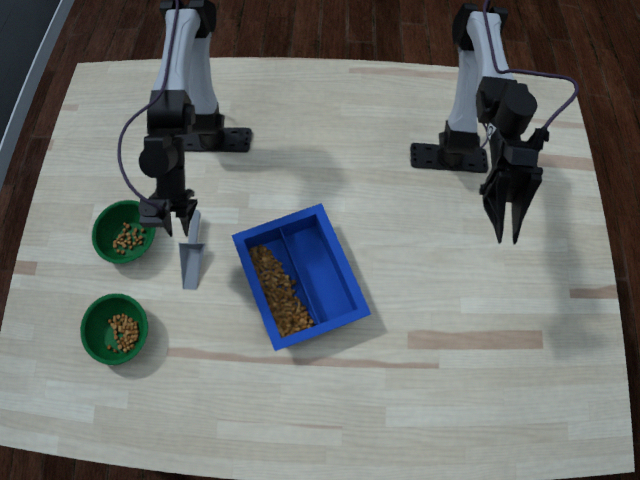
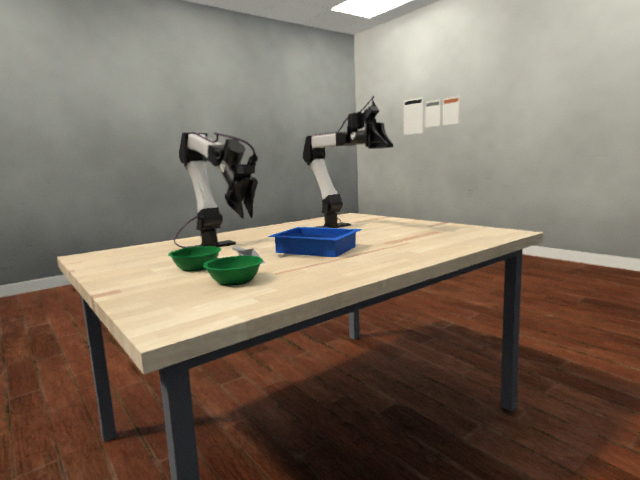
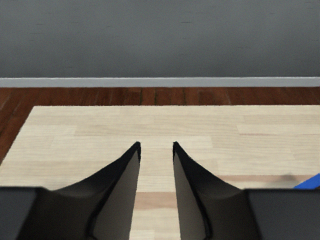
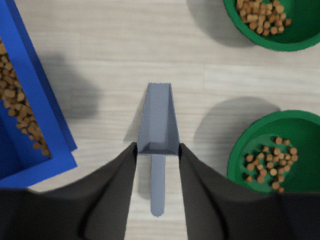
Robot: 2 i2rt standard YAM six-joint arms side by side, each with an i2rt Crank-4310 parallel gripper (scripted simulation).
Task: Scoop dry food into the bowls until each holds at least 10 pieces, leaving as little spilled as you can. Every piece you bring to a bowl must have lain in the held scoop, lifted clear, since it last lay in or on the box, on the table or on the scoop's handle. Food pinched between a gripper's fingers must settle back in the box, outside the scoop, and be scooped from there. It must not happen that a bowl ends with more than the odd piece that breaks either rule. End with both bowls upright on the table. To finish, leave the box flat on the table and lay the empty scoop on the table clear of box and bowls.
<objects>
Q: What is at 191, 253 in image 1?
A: A grey scoop.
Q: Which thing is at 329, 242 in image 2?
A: A blue box.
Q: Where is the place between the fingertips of the right gripper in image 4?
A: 158, 145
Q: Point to a green bowl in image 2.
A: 234, 270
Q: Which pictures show the right gripper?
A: Image 1, image 2 and image 4 only.
</objects>
